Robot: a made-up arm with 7 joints. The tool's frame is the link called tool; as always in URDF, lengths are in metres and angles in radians. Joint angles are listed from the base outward.
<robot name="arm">
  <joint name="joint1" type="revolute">
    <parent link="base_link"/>
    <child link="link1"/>
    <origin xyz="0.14 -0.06 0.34" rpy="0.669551 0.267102 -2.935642"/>
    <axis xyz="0 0 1"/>
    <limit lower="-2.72" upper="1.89"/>
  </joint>
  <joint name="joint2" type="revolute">
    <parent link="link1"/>
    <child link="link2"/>
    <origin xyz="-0.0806 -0.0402 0.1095" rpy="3.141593 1.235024 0"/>
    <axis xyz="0 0 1"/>
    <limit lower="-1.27" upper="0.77"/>
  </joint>
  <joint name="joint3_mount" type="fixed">
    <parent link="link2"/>
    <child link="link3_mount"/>
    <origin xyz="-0.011 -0.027 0.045" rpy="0 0 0"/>
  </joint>
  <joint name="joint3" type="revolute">
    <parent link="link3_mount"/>
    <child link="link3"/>
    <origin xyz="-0.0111 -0.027 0.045" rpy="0.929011 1.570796 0"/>
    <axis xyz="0 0 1"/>
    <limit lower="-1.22" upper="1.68"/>
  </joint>
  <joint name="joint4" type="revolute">
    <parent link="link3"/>
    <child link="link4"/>
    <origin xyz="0.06 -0.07 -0.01" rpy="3.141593 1.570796 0"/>
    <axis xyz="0 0 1"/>
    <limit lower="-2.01" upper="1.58"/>
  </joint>
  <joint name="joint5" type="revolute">
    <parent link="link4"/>
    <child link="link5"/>
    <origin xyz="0 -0.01 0.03" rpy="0.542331 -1.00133 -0.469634"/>
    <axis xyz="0 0 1"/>
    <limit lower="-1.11" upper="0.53"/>
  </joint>
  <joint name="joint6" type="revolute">
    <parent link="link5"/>
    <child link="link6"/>
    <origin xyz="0.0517 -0.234 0.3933" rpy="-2.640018 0 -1.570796"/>
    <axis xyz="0 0 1"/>
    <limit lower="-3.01" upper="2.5"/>
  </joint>
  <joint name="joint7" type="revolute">
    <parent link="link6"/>
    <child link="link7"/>
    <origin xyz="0.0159 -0.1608 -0.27" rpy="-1.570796 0 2.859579"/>
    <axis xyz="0 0 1"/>
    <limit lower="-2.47" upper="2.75"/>
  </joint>
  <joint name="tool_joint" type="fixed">
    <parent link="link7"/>
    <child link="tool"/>
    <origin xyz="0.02 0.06 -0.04" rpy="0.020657 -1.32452 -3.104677"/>
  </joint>
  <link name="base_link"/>
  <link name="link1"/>
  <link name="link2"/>
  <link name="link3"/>
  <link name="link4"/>
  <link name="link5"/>
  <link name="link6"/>
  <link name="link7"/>
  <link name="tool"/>
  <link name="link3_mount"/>
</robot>
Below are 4 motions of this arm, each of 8 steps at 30 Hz.
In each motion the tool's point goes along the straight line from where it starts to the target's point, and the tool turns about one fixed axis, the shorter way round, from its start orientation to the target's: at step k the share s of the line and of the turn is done. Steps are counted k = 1, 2, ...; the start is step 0. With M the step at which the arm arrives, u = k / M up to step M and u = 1 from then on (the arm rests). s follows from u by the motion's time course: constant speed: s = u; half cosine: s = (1 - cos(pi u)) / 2; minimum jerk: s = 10 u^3 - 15 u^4 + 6 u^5.
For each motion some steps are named. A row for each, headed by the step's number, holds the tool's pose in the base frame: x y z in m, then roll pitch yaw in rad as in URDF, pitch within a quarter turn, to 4 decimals.
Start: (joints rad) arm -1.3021 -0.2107 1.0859 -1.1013 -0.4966 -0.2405 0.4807
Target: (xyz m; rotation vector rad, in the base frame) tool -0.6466 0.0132 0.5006 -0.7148 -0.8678 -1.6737
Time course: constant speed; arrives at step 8
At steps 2, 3, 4, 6, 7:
2: -0.6599 0.0084 0.4574 0.3797 -0.7369 -2.0528
3: -0.6577 0.0092 0.4646 0.3732 -0.7714 -2.0476
4: -0.6555 0.0100 0.4718 0.3662 -0.8058 -2.0420
6: -0.6510 0.0116 0.4862 0.3505 -0.8746 -2.0288
7: -0.6488 0.0124 0.4934 0.3416 -0.9090 -2.0211

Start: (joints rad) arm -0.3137 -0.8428 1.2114 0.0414 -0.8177 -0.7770 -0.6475
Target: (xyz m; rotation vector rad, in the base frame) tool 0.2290 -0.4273 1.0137 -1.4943 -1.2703 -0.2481
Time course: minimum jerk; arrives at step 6
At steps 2, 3, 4, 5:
2: 0.2216 -0.4020 1.0371 -2.1450 -0.7783 0.8223
3: 0.2243 -0.4113 1.0285 -2.1429 -0.7890 0.8688
4: 0.2270 -0.4206 1.0199 -2.1415 -0.7998 0.9158
5: 0.2287 -0.4262 1.0148 -2.1410 -0.8063 0.9443

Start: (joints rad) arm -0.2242 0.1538 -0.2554 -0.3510 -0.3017 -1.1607 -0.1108
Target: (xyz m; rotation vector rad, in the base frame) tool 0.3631 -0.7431 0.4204 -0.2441 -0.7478 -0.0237
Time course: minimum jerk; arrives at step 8
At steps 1, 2, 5, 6, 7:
1: 0.3586 -0.7221 0.4281 -0.3084 -0.5009 0.0854
2: 0.3590 -0.7240 0.4274 -0.3069 -0.5223 0.0859
5: 0.3618 -0.7372 0.4226 -0.2958 -0.6745 0.0883
6: 0.3626 -0.7409 0.4212 -0.2926 -0.7166 0.0886
7: 0.3630 -0.7428 0.4205 -0.2910 -0.7380 0.0887

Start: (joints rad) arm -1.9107 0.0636 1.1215 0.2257 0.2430 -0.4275 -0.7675
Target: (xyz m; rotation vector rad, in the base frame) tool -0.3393 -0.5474 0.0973 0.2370 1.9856 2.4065
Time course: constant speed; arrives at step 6
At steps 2, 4, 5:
2: -0.3365 -0.5610 0.1262 1.3706 -0.0896 3.0123
4: -0.3379 -0.5542 0.1117 1.3781 -0.0991 3.0236
5: -0.3386 -0.5508 0.1045 1.3818 -0.1039 3.0292

